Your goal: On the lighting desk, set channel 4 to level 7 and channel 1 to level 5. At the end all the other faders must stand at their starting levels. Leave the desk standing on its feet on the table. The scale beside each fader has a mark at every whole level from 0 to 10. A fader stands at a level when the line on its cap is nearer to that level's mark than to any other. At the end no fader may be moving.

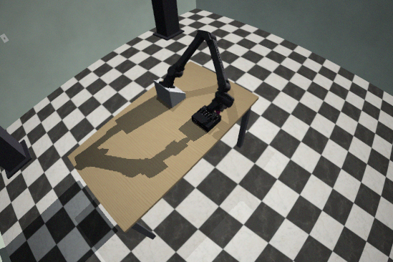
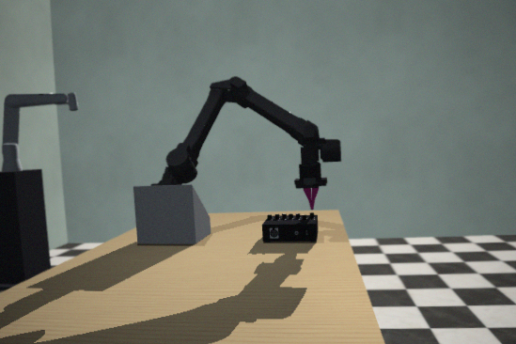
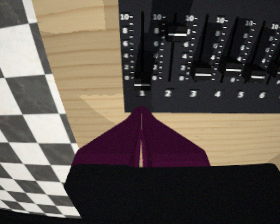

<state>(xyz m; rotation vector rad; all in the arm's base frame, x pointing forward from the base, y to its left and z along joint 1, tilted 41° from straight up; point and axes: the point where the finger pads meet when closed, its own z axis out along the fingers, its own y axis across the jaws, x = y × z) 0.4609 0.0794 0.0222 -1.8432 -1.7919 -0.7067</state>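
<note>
Right now my hand is 2 cm to the left of the channel 1 fader cap and 2 cm above it. Also, from my hand: channel 4 fader cap 7 cm behind, 3 cm to the right, 2 cm below; then channel 2 fader cap 2 cm behind, 6 cm to the right, 2 cm below; then channel 3 fader cap 4 cm behind, 3 cm to the right, 2 cm below.
</note>
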